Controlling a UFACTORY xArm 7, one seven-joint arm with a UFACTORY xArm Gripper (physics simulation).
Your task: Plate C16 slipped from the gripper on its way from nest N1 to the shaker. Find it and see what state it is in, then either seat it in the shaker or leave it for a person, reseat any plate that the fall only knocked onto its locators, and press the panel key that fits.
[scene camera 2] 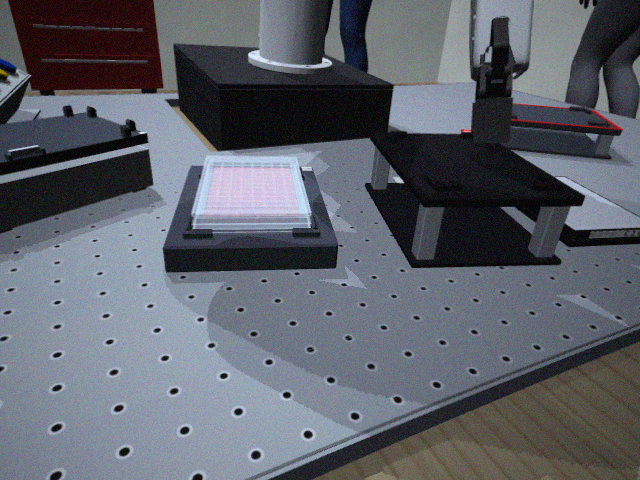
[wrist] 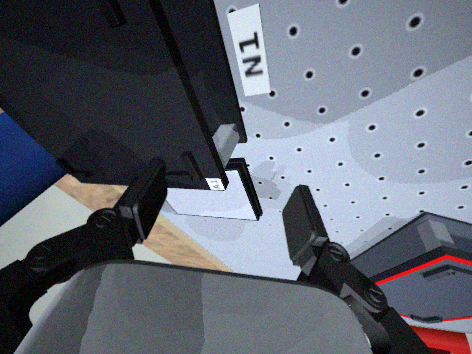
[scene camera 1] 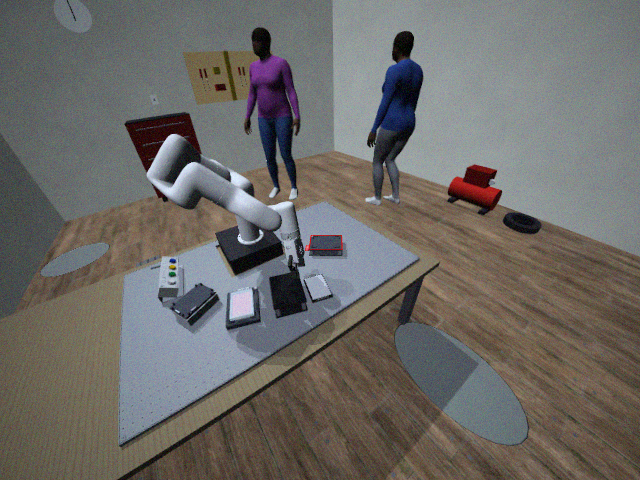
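Pixels of known places: gripper, fingertip midpoint: [scene camera 2: 487,140] [wrist: 229,188] [scene camera 1: 299,271]; arm's base, origin of the base link: [scene camera 2: 290,65] [scene camera 1: 250,237].
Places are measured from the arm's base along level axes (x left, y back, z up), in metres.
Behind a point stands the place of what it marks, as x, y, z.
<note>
My gripper [scene camera 1: 293,265] @(0.057, -0.341, -0.026) [scene camera 2: 492,121] @(0.057, -0.341, -0.026) [wrist: 229,188] @(0.057, -0.341, -0.026) is open and empty at the back edge of nest N1 [scene camera 1: 287,294] @(-0.048, -0.417, -0.020) [scene camera 2: 475,165] @(-0.034, -0.406, -0.020) [wrist: 100,90] @(-0.031, -0.354, -0.020), a black raised platform with a bare top. A white-topped plate with dark sides [scene camera 1: 317,287] @(0.081, -0.431, -0.064) [scene camera 2: 594,206] @(0.093, -0.446, -0.064) [wrist: 215,201] @(0.098, -0.412, -0.064) lies flat on the table beside N1. Its label starts "C1"; the rest is cut off. A clear plate with pink contents [scene camera 1: 242,303] @(-0.196, -0.326, -0.041) [scene camera 2: 253,191] @(-0.206, -0.340, -0.041) sits on a low dark nest [scene camera 1: 242,324] @(-0.232, -0.393, -0.065) [scene camera 2: 250,258] @(-0.232, -0.393, -0.067); whether it is fully level is unclear. The shaker [scene camera 1: 195,303] @(-0.340, -0.226, -0.023) [scene camera 2: 72,183] @(-0.326, -0.244, -0.052) carries no plate. The key panel [scene camera 1: 169,276] @(-0.393, -0.011, -0.011) has blue, yellow, green and white keys.
A red-edged raised nest [scene camera 1: 325,243] @(0.276, -0.251, -0.039) [scene camera 2: 563,117] @(0.295, -0.268, -0.038) [wrist: 425,290] @(0.261, -0.249, -0.038) stands at the back right. The black arm base [scene camera 1: 248,253] @(-0.062, -0.105, -0.006) [scene camera 2: 305,116] @(-0.034, -0.114, -0.047) is behind the nests. Two people [scene camera 1: 272,98] [scene camera 1: 400,103] stand beyond the table [scene camera 1: 248,397] @(-0.320, -0.610, -0.099).
</note>
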